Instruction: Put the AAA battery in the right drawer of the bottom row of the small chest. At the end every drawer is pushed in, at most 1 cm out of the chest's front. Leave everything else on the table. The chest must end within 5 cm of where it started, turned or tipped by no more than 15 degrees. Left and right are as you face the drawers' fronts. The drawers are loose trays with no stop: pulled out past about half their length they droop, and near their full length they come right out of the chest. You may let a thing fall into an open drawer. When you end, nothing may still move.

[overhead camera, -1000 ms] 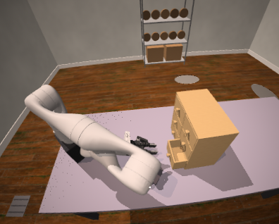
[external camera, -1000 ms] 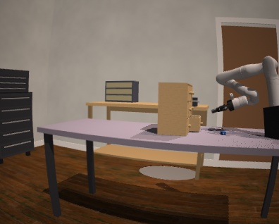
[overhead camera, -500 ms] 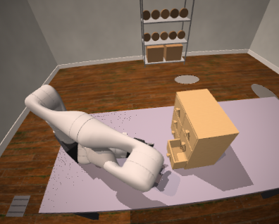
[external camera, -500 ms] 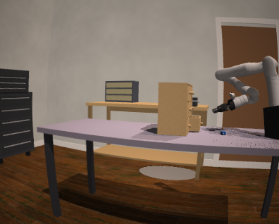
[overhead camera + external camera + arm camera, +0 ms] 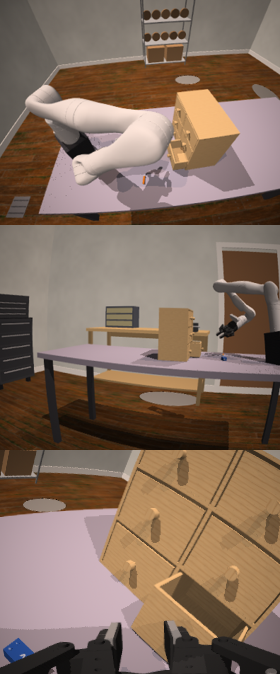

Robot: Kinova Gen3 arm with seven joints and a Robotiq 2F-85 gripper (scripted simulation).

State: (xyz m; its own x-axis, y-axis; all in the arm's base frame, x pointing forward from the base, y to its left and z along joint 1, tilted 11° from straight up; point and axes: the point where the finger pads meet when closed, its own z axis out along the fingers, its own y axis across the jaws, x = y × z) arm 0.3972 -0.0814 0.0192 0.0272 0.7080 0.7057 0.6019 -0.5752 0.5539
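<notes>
The AAA battery lies 30 mm behind my hand, 100 mm to the right of it and 150 mm below it. Also, from my hand: small blue object (40 mm behind, 100 mm to the left, 140 mm below).
</notes>
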